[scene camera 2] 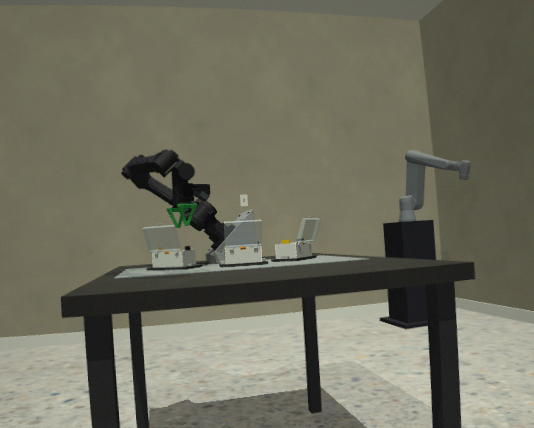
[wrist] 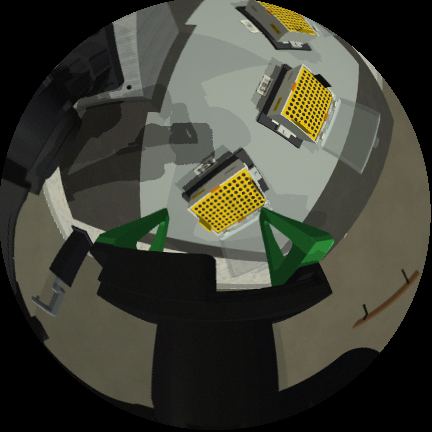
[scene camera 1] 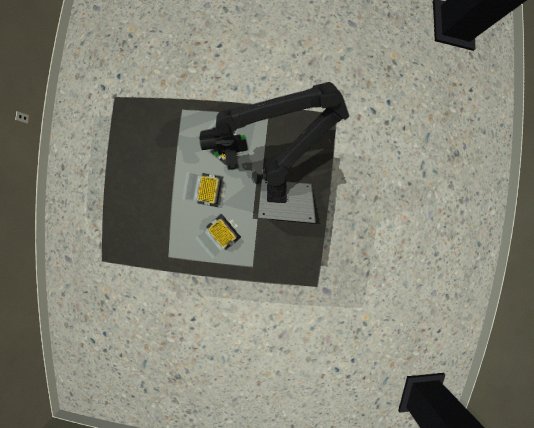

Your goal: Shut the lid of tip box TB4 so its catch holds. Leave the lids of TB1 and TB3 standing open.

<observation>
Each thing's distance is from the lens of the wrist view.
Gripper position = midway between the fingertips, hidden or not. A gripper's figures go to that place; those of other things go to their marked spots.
my gripper (wrist: pixel 213 212): 13 cm
pale grey mat (wrist: pixel 210 107): 25 cm
tip box (wrist: pixel 239 160): 24 cm
</observation>
